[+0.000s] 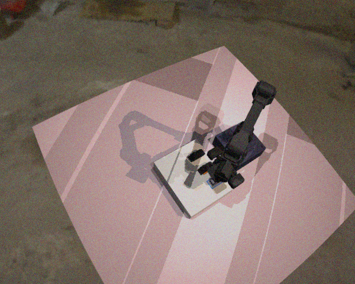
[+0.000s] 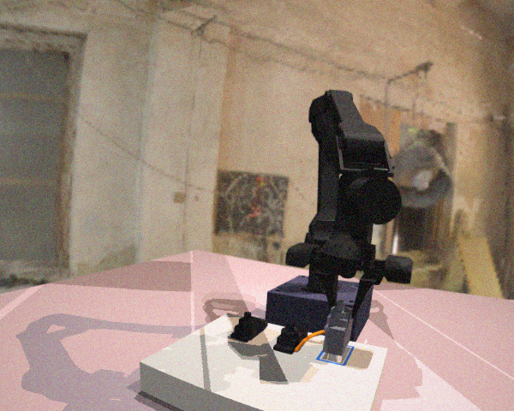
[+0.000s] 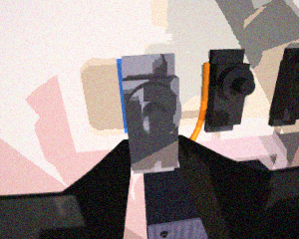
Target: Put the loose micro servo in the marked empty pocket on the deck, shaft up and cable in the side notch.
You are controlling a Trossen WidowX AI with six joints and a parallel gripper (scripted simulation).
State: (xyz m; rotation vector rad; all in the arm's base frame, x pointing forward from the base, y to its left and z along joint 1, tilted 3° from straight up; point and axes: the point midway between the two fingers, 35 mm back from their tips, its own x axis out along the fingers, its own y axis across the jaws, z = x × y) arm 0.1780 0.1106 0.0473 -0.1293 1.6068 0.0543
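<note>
Now: gripper tip 130 mm short of the pale deck, 80 mm above it and 60 mm to the left of it.
</note>
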